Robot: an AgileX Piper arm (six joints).
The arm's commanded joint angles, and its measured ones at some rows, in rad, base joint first. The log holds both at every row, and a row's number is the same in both.
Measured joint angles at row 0:
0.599 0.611 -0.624 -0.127 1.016 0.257
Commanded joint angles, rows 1 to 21:
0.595 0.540 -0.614 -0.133 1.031 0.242
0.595 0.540 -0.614 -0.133 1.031 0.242
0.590 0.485 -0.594 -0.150 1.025 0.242
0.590 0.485 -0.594 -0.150 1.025 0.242
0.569 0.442 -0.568 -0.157 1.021 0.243
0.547 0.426 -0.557 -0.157 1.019 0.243
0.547 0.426 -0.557 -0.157 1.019 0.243
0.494 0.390 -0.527 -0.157 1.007 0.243
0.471 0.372 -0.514 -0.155 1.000 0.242
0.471 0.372 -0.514 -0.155 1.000 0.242
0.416 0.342 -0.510 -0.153 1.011 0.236
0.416 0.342 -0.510 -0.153 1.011 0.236
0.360 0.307 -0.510 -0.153 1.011 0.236
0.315 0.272 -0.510 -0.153 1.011 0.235
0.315 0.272 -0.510 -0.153 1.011 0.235
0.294 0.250 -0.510 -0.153 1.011 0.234
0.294 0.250 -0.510 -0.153 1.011 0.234
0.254 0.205 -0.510 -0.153 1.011 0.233
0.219 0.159 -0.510 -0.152 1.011 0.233
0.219 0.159 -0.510 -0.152 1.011 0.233
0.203 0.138 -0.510 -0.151 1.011 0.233
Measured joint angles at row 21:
0.245 0.194 -0.511 -0.148 1.019 0.247
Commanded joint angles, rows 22 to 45:
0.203 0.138 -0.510 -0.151 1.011 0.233
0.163 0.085 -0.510 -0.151 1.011 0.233
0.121 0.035 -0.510 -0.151 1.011 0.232
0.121 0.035 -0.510 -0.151 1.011 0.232
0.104 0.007 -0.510 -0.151 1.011 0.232
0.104 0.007 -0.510 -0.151 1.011 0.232
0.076 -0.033 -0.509 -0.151 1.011 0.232
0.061 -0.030 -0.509 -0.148 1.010 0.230
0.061 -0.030 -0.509 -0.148 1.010 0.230
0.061 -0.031 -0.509 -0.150 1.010 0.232
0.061 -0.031 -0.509 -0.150 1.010 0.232
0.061 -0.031 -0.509 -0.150 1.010 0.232
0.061 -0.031 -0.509 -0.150 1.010 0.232
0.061 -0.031 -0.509 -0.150 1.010 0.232
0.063 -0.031 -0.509 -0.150 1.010 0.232
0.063 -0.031 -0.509 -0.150 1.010 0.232
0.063 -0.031 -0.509 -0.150 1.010 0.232
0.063 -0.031 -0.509 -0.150 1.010 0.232
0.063 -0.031 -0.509 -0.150 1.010 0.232
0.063 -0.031 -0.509 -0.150 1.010 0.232
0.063 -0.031 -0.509 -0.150 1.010 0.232
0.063 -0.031 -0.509 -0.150 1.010 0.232
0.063 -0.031 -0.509 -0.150 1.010 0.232
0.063 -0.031 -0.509 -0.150 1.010 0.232
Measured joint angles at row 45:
0.068 -0.004 -0.509 -0.147 1.021 0.239
